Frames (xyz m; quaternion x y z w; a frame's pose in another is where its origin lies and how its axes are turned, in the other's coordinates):
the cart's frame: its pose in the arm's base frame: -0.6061 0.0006 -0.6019 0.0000 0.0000 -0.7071 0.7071
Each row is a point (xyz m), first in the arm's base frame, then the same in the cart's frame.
Working: the arm's base frame: its pose in the cart's frame: 0.0006 0.6061 0.6019 0.0000 0.0000 0.7071 0.7071

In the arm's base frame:
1: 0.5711 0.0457 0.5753
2: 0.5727 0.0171 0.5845
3: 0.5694 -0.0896 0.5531
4: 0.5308 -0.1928 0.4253
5: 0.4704 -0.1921 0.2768
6: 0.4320 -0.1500 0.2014
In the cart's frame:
1: -0.0451 1.1772 1.1772
2: -0.0165 1.1788 1.1864
3: 0.0902 1.1755 1.1550
4: 0.1934 1.1369 1.0272
5: 0.1927 1.0765 0.8787
6: 0.1506 1.0381 0.8033

